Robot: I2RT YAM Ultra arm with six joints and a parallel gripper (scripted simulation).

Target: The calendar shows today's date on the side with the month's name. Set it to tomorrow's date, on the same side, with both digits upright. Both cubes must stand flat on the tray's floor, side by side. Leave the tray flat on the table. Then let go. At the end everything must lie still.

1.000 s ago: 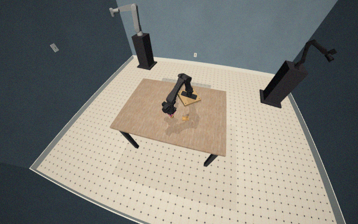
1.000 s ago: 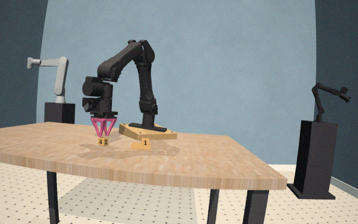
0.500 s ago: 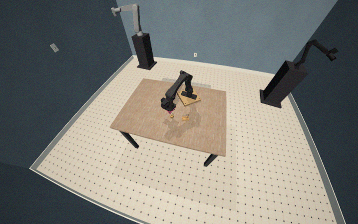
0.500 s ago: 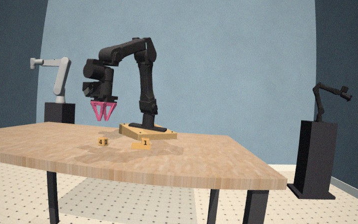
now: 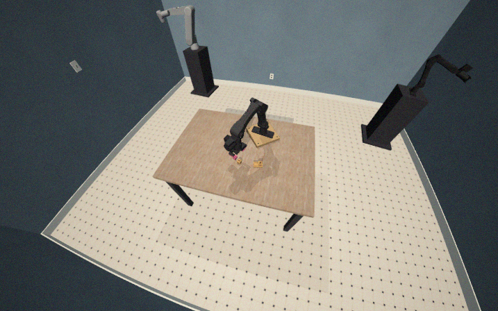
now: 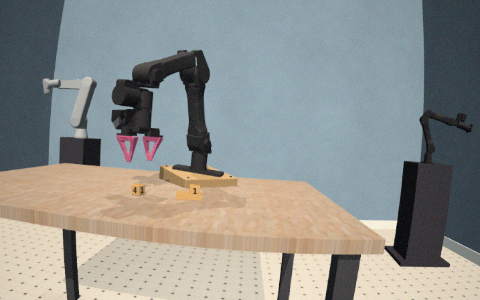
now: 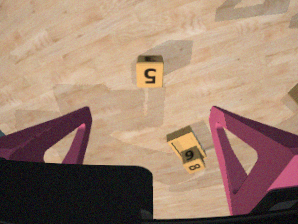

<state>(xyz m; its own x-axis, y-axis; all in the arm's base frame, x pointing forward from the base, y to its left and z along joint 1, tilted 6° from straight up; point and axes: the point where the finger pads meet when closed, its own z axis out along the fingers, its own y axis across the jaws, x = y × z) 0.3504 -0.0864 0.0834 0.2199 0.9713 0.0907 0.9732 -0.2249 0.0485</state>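
My gripper is now 90 mm above the digit cube. Also, from my hand: tan tray: 150 mm to the left, 100 mm below, 30 mm behind.
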